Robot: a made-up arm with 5 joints.
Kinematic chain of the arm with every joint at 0, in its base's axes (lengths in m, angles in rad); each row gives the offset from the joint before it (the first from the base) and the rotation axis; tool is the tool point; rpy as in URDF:
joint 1: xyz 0 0 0.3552 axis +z
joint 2: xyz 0 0 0 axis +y
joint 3: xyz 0.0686 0 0.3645 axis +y
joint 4: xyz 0.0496 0 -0.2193 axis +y
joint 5: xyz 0.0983 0 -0.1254 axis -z
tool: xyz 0 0 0 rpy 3.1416 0 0
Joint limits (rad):
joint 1: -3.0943..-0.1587
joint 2: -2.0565..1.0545
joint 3: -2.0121..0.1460
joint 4: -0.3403..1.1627
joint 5: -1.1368..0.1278
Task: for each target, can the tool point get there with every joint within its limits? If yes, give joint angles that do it. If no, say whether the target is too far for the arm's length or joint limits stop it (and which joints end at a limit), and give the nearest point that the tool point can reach.
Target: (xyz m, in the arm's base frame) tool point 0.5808 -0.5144 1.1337
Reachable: no: too far | nearest point 0.3800 -0.3366 0.8646 | short by 0.380 m
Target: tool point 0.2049 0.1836 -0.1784
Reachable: no: joint limits stop it (at a limit: joint 1, joint 2) | nearest point 0.2470 -0.0395 0.1047 | short by 0.363 m
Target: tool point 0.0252 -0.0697 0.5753
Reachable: yes | joints -1.2240 -1.1039 -0.4678 1.0186 -1.0224
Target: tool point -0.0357 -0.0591 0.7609
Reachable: yes | joints -2.1135 -1.0378 -0.7858 0.5415 -0.1146
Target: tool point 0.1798 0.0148 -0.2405
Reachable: no: joint limits stop it (at a limit: joint 1, joint 2) | nearest point 0.2561 -0.0410 0.1024 | short by 0.356 m
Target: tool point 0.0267 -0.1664 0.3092
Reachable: yes | joints -1.4119 0.3095 -0.2745 0.9471 -0.4733
